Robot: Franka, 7 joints.
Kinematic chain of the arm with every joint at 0, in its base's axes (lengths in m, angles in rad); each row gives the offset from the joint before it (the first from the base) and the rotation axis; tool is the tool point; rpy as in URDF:
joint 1: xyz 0 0 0.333 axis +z
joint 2: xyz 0 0 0 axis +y
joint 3: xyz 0 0 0.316 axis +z
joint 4: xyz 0.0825 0 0 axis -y
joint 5: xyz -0.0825 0 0.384 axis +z
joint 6: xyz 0 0 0 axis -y
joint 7: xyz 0.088 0 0 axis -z
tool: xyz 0 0 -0.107 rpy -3.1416 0 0
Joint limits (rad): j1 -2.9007..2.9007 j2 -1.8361..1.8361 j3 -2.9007..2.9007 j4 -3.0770..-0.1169 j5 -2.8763..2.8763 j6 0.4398..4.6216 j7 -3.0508..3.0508
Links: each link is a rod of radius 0.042 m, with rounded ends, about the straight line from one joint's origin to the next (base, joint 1, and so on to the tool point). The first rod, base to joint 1, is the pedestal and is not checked.
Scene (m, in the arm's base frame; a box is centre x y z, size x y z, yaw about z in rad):
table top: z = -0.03
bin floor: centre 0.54 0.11 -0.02 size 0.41 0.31 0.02 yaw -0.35
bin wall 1: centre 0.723 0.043 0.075 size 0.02 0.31 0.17 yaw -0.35
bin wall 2: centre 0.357 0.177 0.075 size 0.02 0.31 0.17 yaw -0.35
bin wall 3: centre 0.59 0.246 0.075 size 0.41 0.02 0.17 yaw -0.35
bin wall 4: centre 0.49 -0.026 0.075 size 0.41 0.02 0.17 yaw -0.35
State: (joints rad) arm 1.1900 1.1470 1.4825 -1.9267 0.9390 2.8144 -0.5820
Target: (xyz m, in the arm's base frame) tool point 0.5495 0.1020 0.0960
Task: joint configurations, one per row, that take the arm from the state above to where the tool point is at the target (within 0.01 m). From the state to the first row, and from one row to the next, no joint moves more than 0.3 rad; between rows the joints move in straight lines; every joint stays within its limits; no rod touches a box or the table.
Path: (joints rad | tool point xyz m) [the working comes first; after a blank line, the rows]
Joints at the target: 0.0027 0.7193 0.3036 -2.0780 1.0711 3.1122 -0.5820
Straight joint move there: touches bin wall 2, bin wall 3.

1: 0.8950 0.9340 1.1950 -2.0026 0.9841 2.9115 -0.5820 | -0.2119 0.5873 0.2442
2: 0.6000 0.7211 0.9074 -2.0784 1.0291 3.0085 -0.5820 | 0.1122 0.5832 0.1979
3: 0.3049 0.5081 0.6199 -2.1543 1.0742 3.1056 -0.5820 | 0.4050 0.4069 0.2170
4: 0.0099 0.2952 0.3323 -2.2302 1.1193 3.2026 -0.5820 | 0.5495 0.1020 0.2872
5: 0.0063 0.5072 0.3180 -2.1541 1.0952 3.1574 -0.5820 | 0.5580 0.1026 0.1935
6: 0.0027 0.7193 0.3036 -2.0780 1.0711 3.1122 -0.5820 | 0.5495 0.1020 0.0960

